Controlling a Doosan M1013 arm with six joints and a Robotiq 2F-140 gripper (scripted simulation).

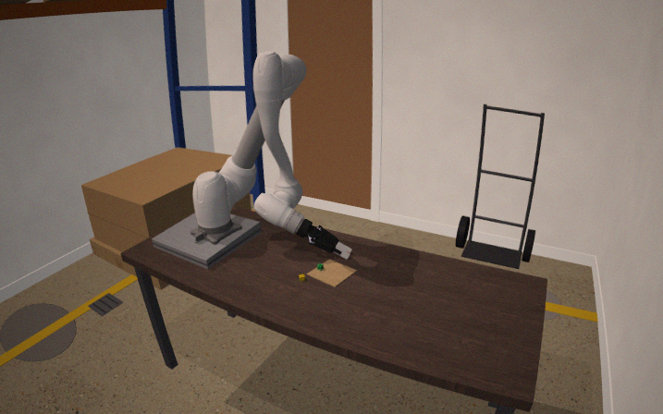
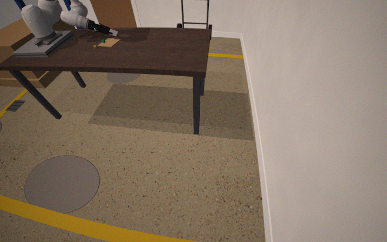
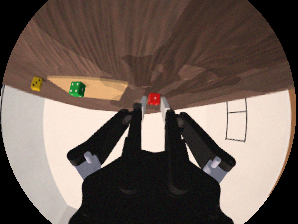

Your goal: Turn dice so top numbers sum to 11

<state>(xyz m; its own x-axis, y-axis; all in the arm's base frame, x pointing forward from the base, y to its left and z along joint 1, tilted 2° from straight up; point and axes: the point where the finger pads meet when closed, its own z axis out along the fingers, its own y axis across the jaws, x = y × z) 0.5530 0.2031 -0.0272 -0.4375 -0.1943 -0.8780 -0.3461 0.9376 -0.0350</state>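
Right now the red die is 1 cm ahead of my hand and 2 cm below it. The rest, counted from my hand: green die 2 cm behind, 13 cm to the right, 2 cm below; tan mat 3 cm ahead, 13 cm to the right, 3 cm below; yellow die 4 cm behind, 23 cm to the right, 2 cm below.
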